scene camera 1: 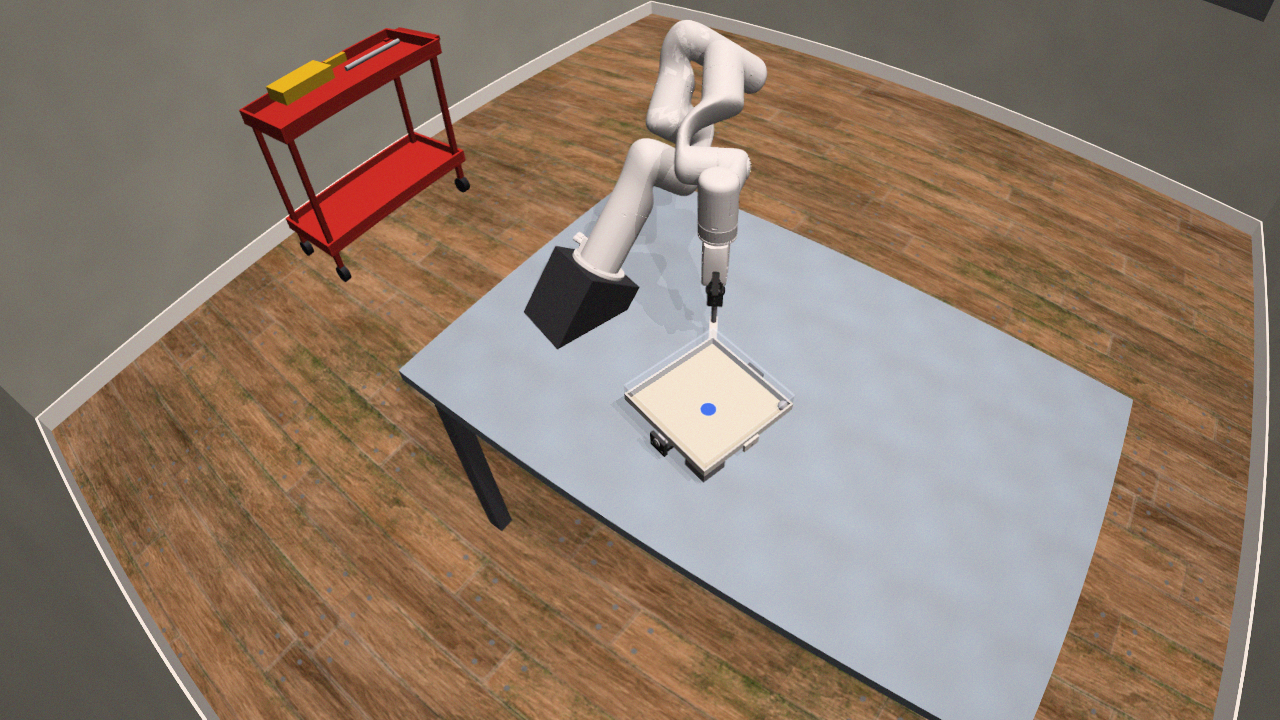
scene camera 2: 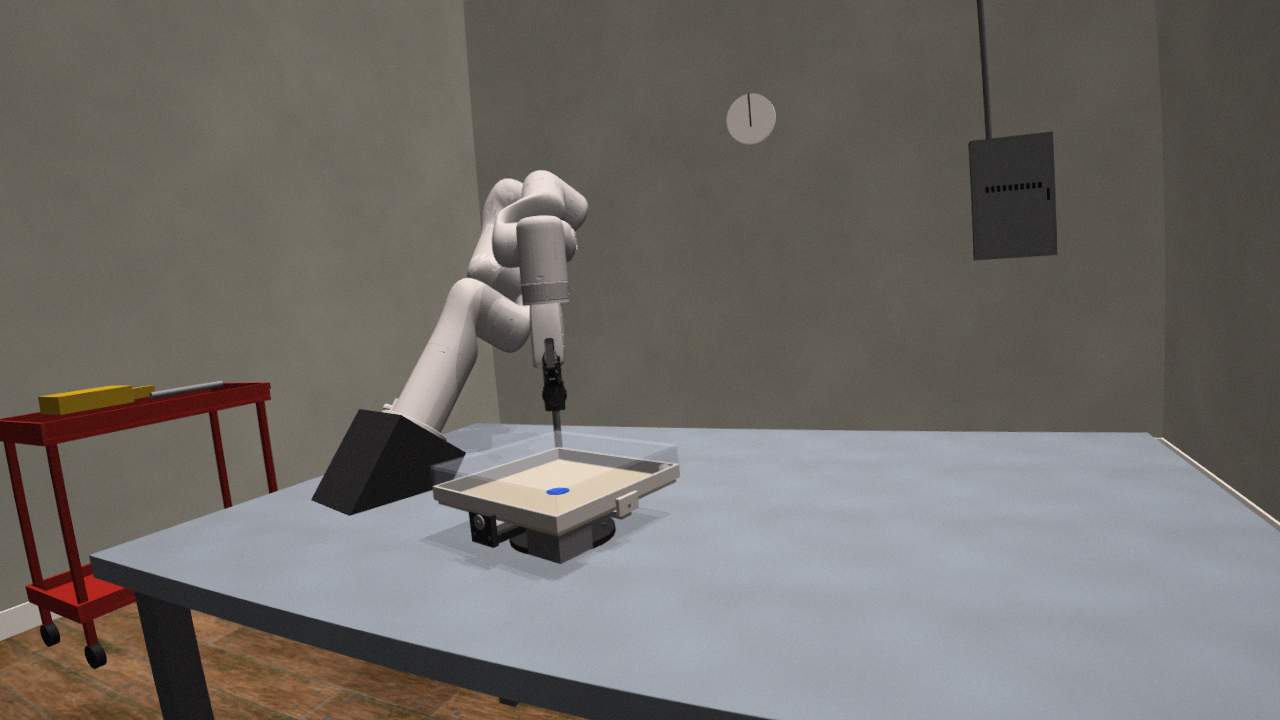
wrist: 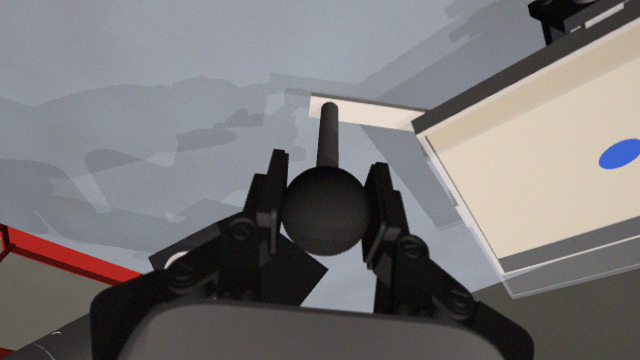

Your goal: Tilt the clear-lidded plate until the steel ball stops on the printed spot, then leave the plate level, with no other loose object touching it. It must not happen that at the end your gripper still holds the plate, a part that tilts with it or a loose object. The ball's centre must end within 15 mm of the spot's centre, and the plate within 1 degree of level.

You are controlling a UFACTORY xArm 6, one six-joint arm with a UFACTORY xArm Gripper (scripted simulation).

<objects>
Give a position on a square plate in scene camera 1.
709,399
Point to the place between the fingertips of my gripper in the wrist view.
326,177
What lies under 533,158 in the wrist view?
A square plate.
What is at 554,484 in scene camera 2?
A square plate.
</objects>
